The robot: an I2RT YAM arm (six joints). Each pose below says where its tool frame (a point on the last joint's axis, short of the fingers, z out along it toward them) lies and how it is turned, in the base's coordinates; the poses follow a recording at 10 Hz.
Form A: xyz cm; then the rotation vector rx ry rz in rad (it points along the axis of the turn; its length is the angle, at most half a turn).
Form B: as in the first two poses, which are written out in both.
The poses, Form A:
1: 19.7, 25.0, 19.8, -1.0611, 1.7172, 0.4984
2: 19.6, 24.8, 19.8, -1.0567, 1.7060, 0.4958
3: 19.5, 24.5, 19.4, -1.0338, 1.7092, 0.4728
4: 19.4, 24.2, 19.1, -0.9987, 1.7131, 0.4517
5: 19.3, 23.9, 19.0, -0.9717, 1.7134, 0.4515
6: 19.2, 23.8, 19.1, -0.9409, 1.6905, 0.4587
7: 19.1, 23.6, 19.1, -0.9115, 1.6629, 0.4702
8: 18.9, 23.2, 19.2, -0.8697, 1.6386, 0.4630
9: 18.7, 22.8, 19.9, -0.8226, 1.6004, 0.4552
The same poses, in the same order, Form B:
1: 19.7, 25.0, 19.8, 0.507, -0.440, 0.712, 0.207
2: 19.6, 24.8, 19.8, 0.512, -0.439, 0.709, 0.206
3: 19.5, 24.5, 19.4, 0.518, -0.431, 0.712, 0.197
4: 19.4, 24.2, 19.1, 0.526, -0.418, 0.716, 0.189
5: 19.3, 23.9, 19.0, 0.532, -0.407, 0.718, 0.189
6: 19.2, 23.8, 19.1, 0.545, -0.397, 0.713, 0.193
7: 19.1, 23.6, 19.1, 0.560, -0.387, 0.705, 0.199
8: 18.9, 23.2, 19.2, 0.577, -0.372, 0.700, 0.198
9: 18.7, 22.8, 19.9, 0.599, -0.355, 0.690, 0.196
